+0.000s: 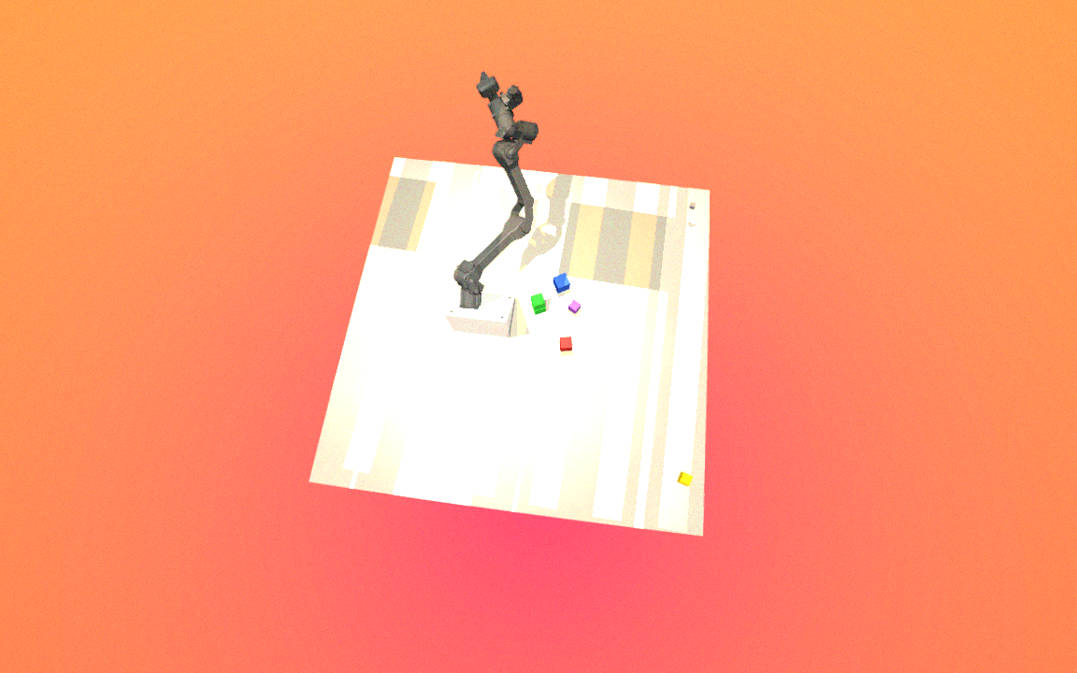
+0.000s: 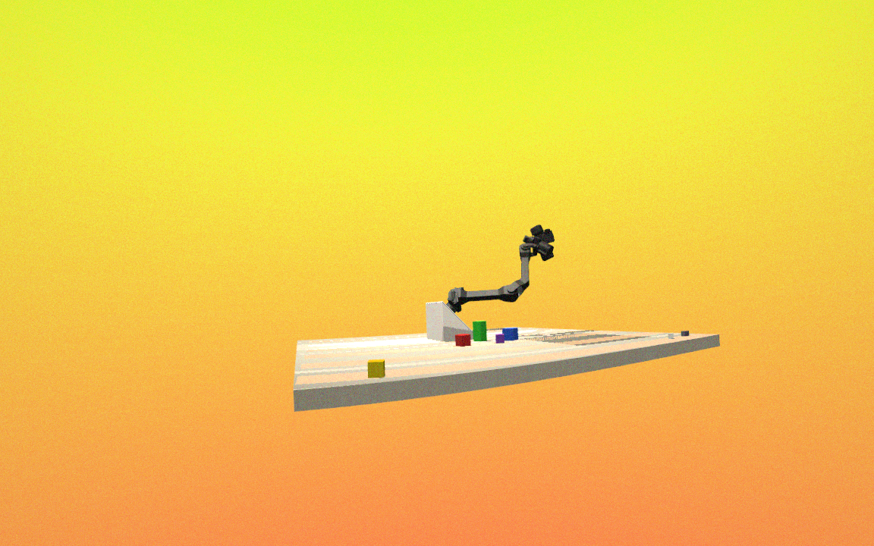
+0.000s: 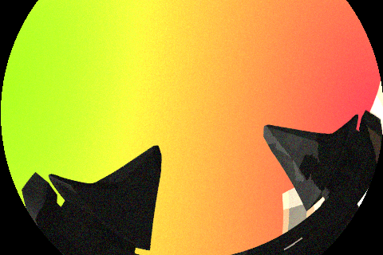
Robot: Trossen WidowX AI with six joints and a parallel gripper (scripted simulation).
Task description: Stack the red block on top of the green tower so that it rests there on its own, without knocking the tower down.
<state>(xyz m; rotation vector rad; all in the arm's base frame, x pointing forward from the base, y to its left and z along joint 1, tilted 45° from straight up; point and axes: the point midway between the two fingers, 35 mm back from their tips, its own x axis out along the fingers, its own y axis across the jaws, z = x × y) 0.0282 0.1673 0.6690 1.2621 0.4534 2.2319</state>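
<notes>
The red block is 71 cm to the right of my gripper tip, 44 cm below it and 31 cm ahead of it. From my gripper tip the other things lie so: blue block: 48 cm to the right, 44 cm below, 28 cm ahead; then yellow block: 114 cm to the right, 72 cm ahead, 44 cm below; then purple block: 57 cm to the right, 44 cm below, 33 cm ahead.
</notes>
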